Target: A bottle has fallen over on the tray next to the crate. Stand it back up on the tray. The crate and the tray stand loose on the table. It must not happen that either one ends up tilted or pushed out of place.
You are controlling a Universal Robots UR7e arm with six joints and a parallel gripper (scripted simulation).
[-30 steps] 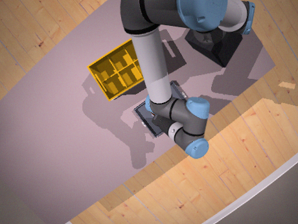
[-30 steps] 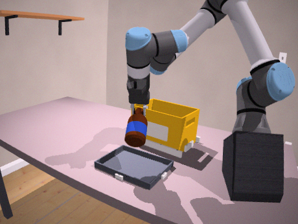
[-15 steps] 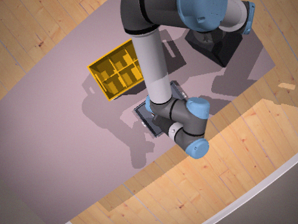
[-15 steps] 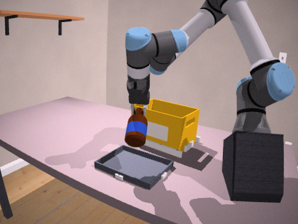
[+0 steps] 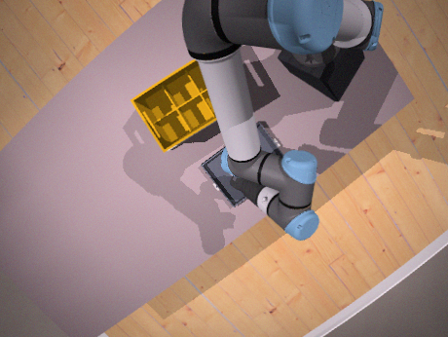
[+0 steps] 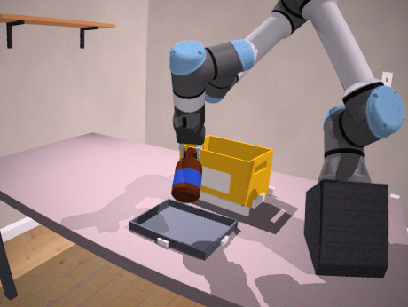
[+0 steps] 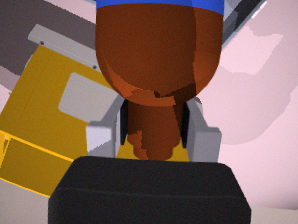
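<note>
Now: hand 10 mm past the bottle, 40 mm to the right of it and 30 mm above it. The rest, counted from my hand: dark grey tray: 10 mm behind, 50 mm to the left, 190 mm below; then yellow crate: 30 mm behind, 240 mm to the right, 120 mm below.
</note>
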